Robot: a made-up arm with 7 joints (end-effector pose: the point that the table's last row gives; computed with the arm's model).
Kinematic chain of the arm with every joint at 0, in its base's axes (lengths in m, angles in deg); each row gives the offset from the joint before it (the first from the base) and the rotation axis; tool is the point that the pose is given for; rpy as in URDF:
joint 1: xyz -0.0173 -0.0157 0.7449 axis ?
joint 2: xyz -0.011 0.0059 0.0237 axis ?
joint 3: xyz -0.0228 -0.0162 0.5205 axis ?
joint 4: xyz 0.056 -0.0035 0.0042 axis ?
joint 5: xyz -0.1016 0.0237 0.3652 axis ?
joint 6: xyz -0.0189 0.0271 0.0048 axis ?
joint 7: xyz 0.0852 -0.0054 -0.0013 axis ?
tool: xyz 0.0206 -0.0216 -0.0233 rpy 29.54 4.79 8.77
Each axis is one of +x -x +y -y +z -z.
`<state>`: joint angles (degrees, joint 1 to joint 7).
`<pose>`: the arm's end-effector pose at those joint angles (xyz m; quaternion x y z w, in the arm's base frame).
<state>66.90 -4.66 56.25 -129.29 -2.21 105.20 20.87</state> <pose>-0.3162 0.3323 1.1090 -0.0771 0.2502 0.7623 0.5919</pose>
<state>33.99 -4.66 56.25 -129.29 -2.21 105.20 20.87</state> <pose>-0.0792 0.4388 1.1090 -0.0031 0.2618 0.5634 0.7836</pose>
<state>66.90 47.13 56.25 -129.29 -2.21 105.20 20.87</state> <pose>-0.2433 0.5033 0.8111 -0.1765 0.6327 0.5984 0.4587</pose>
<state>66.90 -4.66 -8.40 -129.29 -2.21 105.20 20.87</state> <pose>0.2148 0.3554 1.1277 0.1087 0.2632 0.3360 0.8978</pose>
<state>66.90 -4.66 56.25 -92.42 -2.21 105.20 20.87</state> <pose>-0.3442 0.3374 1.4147 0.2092 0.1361 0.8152 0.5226</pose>
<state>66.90 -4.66 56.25 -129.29 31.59 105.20 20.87</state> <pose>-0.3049 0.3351 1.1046 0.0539 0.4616 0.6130 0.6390</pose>
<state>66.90 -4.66 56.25 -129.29 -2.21 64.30 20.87</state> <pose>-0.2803 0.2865 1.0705 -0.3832 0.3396 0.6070 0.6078</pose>
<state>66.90 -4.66 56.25 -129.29 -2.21 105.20 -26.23</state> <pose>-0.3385 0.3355 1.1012 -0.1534 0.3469 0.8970 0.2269</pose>
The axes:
joint 1: +z
joint 2: +y
joint 3: +z
joint 4: -y
joint 5: +z
joint 6: -y
joint 7: -z

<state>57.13 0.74 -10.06 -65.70 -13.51 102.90 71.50</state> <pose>0.2480 0.2753 1.5745 0.4261 -0.2618 -0.0665 0.8634</pose>
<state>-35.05 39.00 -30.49 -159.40 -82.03 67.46 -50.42</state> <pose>0.0656 -0.2895 0.7227 0.3872 0.9081 0.1001 0.1240</pose>
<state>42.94 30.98 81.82 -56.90 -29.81 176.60 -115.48</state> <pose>0.0439 0.4502 1.5825 0.1541 0.6684 -0.7084 0.1663</pose>
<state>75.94 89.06 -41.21 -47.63 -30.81 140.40 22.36</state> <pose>0.3576 0.8666 0.5656 -0.2368 -0.1404 0.6398 0.7176</pose>
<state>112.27 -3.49 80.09 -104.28 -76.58 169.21 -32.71</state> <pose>-0.4275 -0.3207 1.2978 -0.0873 0.4492 -0.5109 0.7277</pose>
